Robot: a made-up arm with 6 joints. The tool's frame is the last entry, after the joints.
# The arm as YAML. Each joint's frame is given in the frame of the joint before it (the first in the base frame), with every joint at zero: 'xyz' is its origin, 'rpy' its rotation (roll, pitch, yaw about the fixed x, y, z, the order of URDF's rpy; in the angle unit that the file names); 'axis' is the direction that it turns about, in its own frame. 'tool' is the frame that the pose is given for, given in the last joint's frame.
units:
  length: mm
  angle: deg
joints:
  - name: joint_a
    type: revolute
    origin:
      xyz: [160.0, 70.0, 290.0]
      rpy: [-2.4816, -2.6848, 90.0]
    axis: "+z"
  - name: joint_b
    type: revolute
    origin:
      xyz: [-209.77, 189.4, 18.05]
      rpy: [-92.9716, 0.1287, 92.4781]
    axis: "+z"
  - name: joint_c
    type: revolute
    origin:
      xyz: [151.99, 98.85, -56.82]
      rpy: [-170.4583, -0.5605, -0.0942]
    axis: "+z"
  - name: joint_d
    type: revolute
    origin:
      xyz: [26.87, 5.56, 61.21]
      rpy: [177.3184, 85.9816, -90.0]
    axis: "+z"
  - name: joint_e
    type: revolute
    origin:
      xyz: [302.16, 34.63, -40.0]
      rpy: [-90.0, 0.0, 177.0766]
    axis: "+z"
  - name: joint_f
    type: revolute
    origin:
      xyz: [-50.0, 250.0, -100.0]
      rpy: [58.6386, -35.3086, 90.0]
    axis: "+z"
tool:
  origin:
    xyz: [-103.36, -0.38, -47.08]
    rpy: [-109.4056, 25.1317, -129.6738]
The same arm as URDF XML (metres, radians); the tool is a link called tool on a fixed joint. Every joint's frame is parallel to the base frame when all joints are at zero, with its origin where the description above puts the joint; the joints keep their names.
<robot name="arm">
  <link name="base_link"/>
  <link name="link1"/>
  <link name="link2"/>
  <link name="link3"/>
  <link name="link4"/>
  <link name="link5"/>
  <link name="link6"/>
  <link name="tool"/>
  <joint name="joint_a" type="continuous">
    <parent link="base_link"/>
    <child link="link1"/>
    <origin xyz="0.16 0.07 0.29" rpy="0 0 0"/>
    <axis xyz="-0.043299 -0.046798 0.997966"/>
  </joint>
  <joint name="joint_b" type="continuous">
    <parent link="link1"/>
    <child link="link2"/>
    <origin xyz="-0.19 -0.21 0" rpy="0 0 0"/>
    <axis xyz="0.045499 -0.994283 -0.096598"/>
  </joint>
  <joint name="joint_c" type="continuous">
    <parent link="link2"/>
    <child link="link3"/>
    <origin xyz="-0.15 0.06 -0.1" rpy="0 0 0"/>
    <axis xyz="-0.047601 0.996411 -0.070001"/>
  </joint>
  <joint name="joint_d" type="continuous">
    <parent link="link3"/>
    <child link="link4"/>
    <origin xyz="-0.03 0.06 0" rpy="0 0 0"/>
    <axis xyz="0 0 1"/>
  </joint>
  <joint name="joint_e" type="continuous">
    <parent link="link4"/>
    <child link="link5"/>
    <origin xyz="0.05 -0.3 -0.04" rpy="0 0 0"/>
    <axis xyz="-1 0 0"/>
  </joint>
  <joint name="joint_f" type="continuous">
    <parent link="link5"/>
    <child link="link6"/>
    <origin xyz="0.1 -0.05 -0.25" rpy="0 0 0"/>
    <axis xyz="-0.424701 0.853902 0.300801"/>
  </joint>
  <joint name="tool_fixed" type="fixed">
    <parent link="link6"/>
    <child link="tool"/>
    <origin xyz="0.08 -0.04 0.07" rpy="3.1416 0 0"/>
  </joint>
</robot>

